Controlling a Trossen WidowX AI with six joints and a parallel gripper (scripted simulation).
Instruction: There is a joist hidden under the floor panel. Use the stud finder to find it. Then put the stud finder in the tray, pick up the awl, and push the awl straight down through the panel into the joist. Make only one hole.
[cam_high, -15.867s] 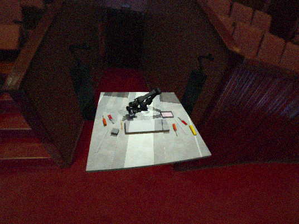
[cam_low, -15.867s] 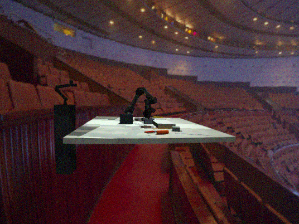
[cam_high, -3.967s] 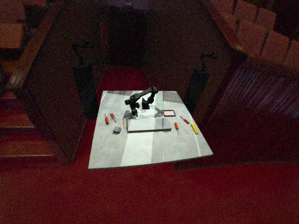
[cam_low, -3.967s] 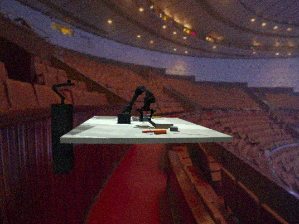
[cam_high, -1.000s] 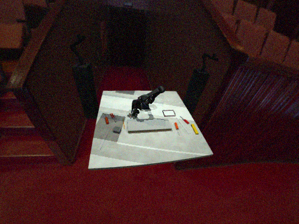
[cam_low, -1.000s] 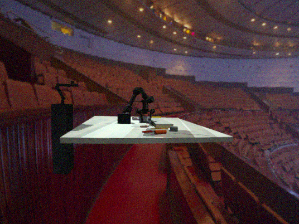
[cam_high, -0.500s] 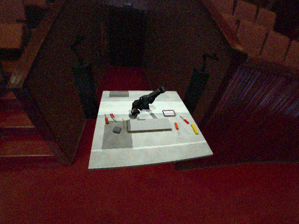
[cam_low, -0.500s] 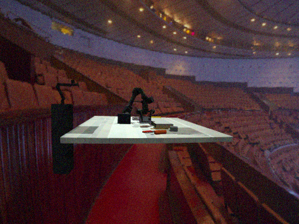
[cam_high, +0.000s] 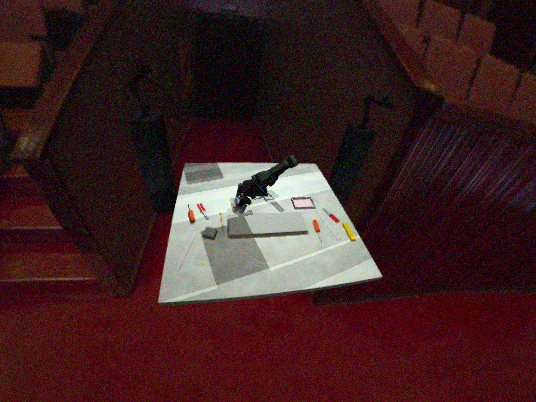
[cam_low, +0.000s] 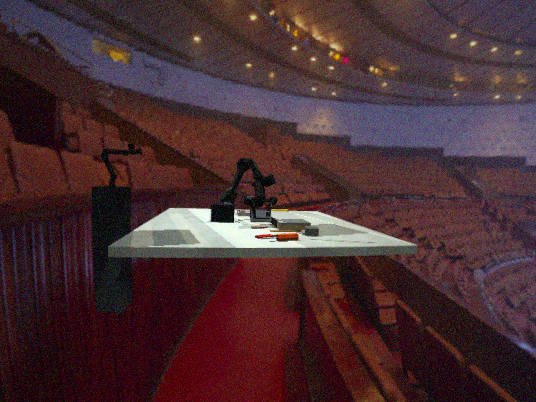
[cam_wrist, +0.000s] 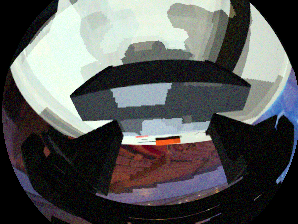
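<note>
The stud finder lies 1 cm ahead of my gripper tip, 1 cm to the left of it and 1 cm below it. Also, from my gripper tip: tray 9 cm behind, 51 cm to the left, 6 cm below; thin orange tool 12 cm ahead, 10 cm to the right, 7 cm below; grey block 24 cm ahead, 16 cm to the right, 6 cm below.
</note>
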